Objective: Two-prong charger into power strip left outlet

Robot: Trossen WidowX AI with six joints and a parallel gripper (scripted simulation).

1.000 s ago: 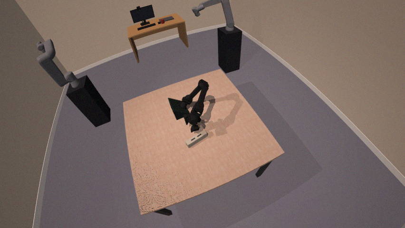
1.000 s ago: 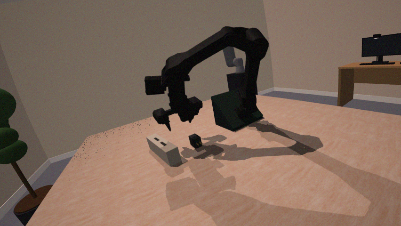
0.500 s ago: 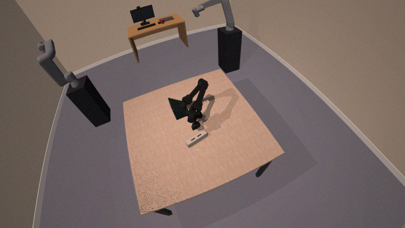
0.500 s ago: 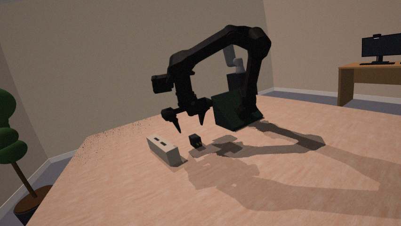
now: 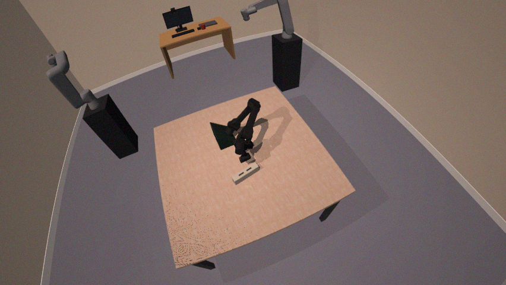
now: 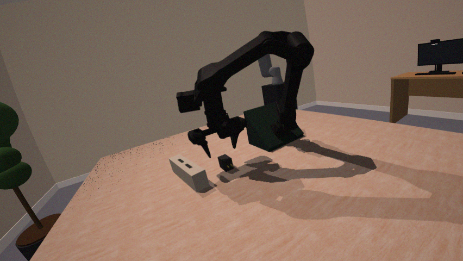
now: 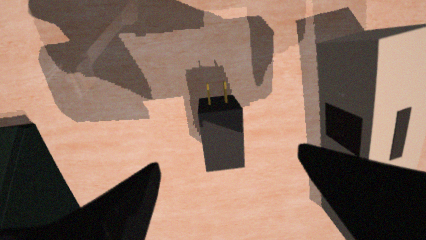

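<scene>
My gripper tip is 2 cm to the right of the black two-prong charger and 4 cm above it.
</scene>
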